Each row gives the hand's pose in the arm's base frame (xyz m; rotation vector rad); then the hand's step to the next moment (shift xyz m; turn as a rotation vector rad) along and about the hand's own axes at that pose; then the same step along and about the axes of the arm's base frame.
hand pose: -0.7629 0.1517 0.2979 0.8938 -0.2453 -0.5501
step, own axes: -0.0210 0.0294 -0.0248 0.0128 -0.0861 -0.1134
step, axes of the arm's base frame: 0.0033 0.0428 0.0086 0.0286 0.0258 -0.1377
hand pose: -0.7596 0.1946 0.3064 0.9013 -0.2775 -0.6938
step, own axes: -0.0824 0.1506 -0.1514 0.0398 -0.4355 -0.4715
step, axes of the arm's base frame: 0.0787 0.2123 0.0332 0.0750 0.0832 -0.6333
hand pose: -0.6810 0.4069 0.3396 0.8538 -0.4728 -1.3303
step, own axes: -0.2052 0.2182 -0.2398 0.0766 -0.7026 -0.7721
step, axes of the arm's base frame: 0.2739 0.2638 0.0515 0.1320 0.1253 -1.0308
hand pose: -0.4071 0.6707 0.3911 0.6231 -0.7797 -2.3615
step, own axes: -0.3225 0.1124 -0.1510 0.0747 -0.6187 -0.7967
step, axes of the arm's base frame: 0.3636 0.0733 0.0429 0.1784 0.0610 -0.9938
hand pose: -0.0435 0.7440 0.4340 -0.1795 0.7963 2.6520
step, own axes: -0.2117 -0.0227 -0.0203 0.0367 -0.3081 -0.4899
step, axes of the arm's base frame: 0.2048 -0.0586 0.0187 0.0908 -0.0214 -0.5723
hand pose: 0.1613 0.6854 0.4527 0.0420 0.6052 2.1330
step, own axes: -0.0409 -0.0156 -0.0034 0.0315 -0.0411 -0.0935
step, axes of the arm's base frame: 0.0356 -0.0256 -0.0021 -0.0109 0.0064 -0.1061
